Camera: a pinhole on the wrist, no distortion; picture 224 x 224 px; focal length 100.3 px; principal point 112.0 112.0 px. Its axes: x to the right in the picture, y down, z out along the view. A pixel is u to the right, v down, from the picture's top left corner.
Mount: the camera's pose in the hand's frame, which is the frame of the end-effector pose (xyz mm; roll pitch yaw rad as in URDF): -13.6 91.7 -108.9 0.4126 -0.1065 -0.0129
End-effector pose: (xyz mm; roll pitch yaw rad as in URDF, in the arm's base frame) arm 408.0 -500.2 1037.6 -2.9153 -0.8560 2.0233
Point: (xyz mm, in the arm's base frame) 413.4 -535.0 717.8
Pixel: 43 134
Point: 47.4 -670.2 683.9
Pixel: 78 75
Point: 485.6 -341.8 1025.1
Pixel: 190 216
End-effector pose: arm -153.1 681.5 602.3 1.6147 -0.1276 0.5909
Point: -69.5 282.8 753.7
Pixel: 95 181
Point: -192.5 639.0 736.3
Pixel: 97 216
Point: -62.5 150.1 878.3
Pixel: 88 211
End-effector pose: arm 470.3 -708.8 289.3 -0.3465 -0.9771 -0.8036
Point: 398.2 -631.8 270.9
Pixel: 94 97
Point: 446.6 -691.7 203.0
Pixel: 59 74
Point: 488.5 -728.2 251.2
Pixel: 118 65
